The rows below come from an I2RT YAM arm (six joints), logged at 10 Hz.
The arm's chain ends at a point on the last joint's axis. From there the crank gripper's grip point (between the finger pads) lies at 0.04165 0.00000 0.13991 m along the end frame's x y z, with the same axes.
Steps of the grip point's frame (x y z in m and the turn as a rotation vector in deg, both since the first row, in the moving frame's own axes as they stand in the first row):
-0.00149, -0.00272, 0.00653, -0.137, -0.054, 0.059
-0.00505, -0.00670, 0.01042, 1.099, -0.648, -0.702
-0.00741, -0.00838, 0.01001, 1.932, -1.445, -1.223
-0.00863, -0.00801, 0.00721, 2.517, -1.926, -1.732
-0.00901, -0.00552, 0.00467, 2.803, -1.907, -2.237
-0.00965, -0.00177, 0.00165, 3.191, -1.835, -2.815
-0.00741, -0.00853, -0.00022, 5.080, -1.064, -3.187
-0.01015, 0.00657, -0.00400, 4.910, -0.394, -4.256
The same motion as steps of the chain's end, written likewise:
-0.00136, -0.00310, 0.00649, -0.137, -0.054, 0.059
-0.00345, -0.00351, 0.00999, 1.099, -0.648, -0.702
-0.00381, -0.00280, 0.00910, 1.932, -1.445, -1.223
-0.00379, -0.00065, 0.00605, 2.517, -1.926, -1.732
-0.00417, 0.00289, 0.00357, 2.803, -1.907, -2.237
-0.00491, 0.00798, 0.00066, 3.191, -1.835, -2.815
-0.00440, 0.00613, -0.00032, 5.080, -1.064, -3.187
-0.00863, 0.02160, -0.00364, 4.910, -0.394, -4.256

